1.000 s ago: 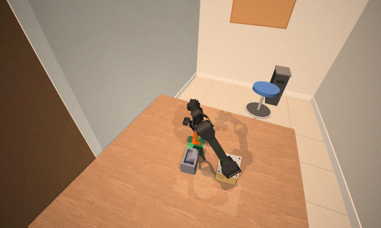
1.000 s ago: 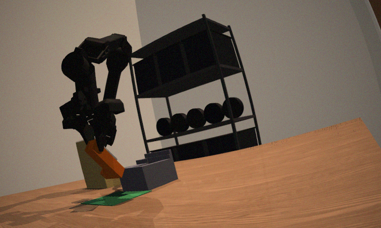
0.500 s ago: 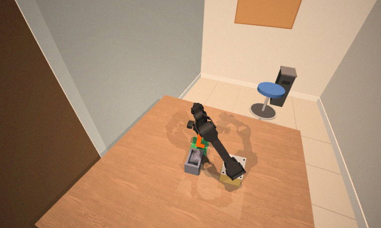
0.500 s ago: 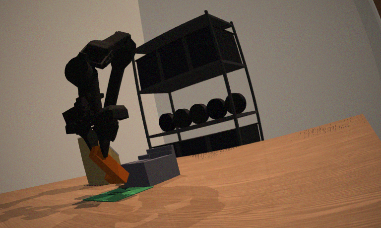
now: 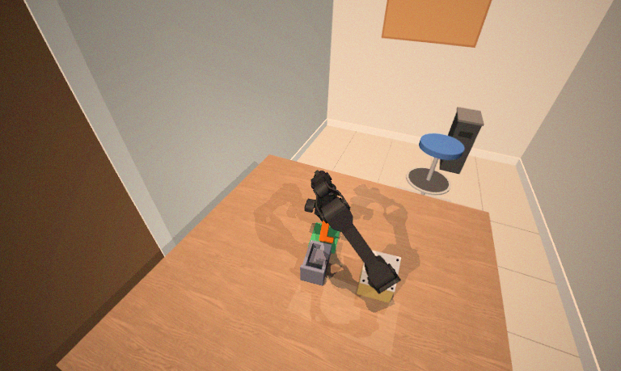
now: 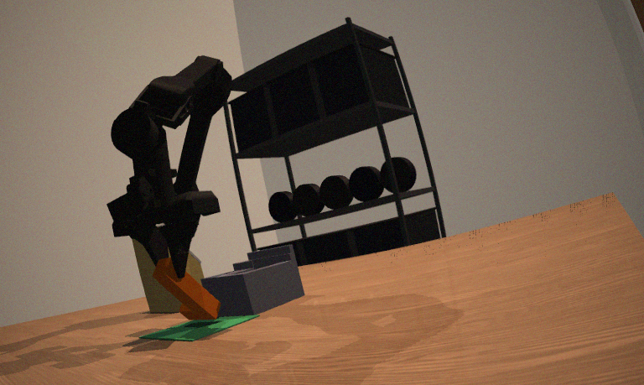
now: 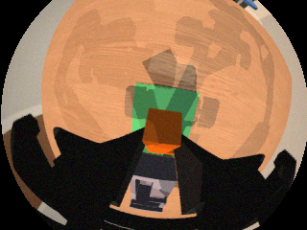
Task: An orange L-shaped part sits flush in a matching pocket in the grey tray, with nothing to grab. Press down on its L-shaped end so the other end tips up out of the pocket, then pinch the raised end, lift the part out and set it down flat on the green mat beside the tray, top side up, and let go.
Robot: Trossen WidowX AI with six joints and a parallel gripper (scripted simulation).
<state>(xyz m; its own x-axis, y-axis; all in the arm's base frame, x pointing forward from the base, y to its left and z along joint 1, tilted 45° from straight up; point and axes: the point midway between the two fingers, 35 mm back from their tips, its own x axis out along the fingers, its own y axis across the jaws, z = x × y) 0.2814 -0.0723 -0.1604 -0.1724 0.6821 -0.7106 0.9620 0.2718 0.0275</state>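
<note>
The orange L-shaped part lies 30 mm to the left of my gripper tip, 30 mm below it and 20 mm behind it. Round my gripper tip: green mat (90 mm below, 20 mm to the left, 10 mm behind).
</note>
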